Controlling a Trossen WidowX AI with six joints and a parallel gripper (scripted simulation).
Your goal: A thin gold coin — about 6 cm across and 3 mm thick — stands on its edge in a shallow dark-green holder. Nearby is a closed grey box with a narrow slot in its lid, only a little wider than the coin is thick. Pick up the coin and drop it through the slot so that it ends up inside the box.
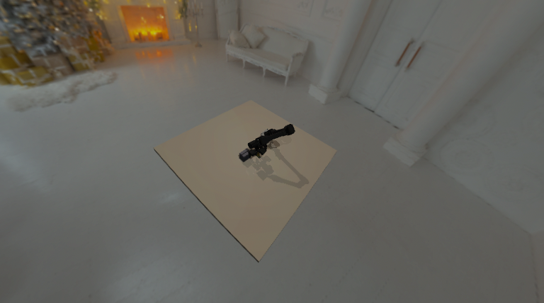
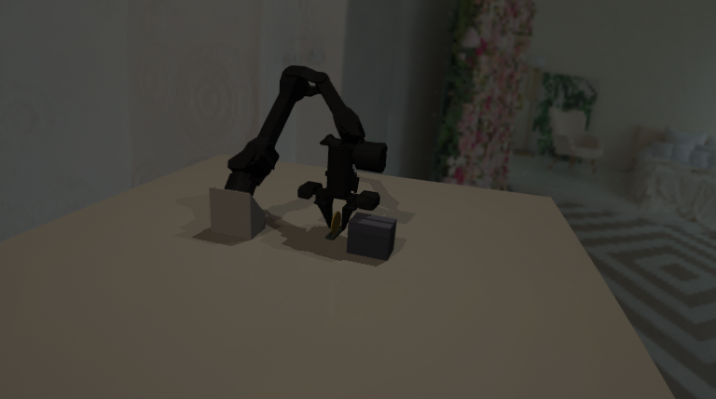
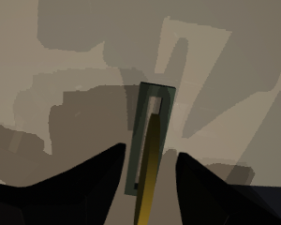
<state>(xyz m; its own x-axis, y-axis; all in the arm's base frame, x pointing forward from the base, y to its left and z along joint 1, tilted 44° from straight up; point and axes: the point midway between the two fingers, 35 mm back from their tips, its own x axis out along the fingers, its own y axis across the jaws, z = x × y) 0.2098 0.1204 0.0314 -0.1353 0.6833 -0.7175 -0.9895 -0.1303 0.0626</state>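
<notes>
The coin is 20 mm above my gripper tip.
</notes>
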